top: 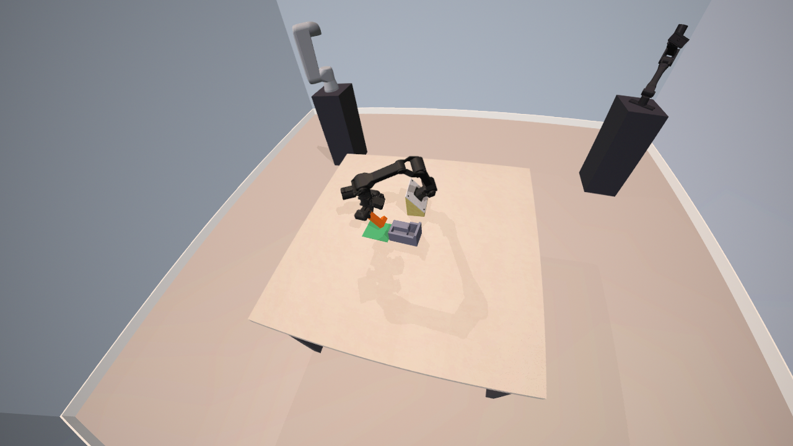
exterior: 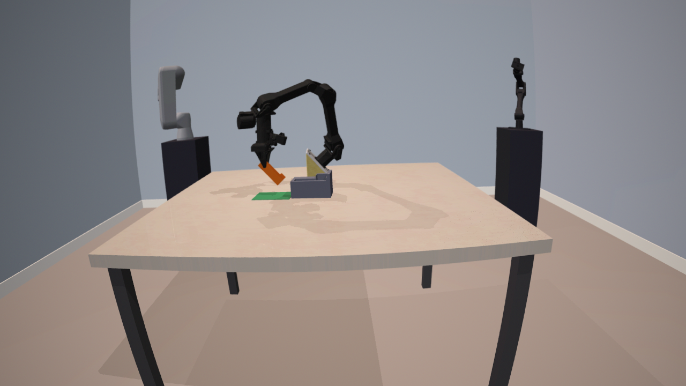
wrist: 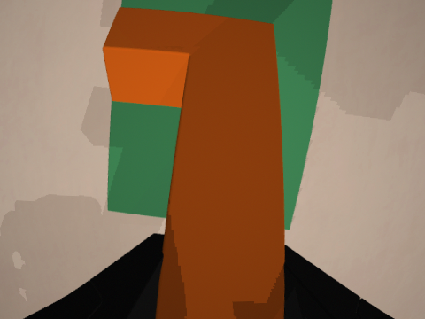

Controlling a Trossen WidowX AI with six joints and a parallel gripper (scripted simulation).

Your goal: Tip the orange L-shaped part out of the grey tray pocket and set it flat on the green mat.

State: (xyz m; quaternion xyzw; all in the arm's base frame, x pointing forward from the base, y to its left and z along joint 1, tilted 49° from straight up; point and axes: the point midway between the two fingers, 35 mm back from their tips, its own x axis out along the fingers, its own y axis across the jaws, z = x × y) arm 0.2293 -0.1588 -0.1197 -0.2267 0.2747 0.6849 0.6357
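Right now the green mat is 13 cm below my gripper tip and 2 cm to the left of it. Round my gripper tip: orange L-shaped part: 3 cm to the left, 3 cm below, 1 cm behind.
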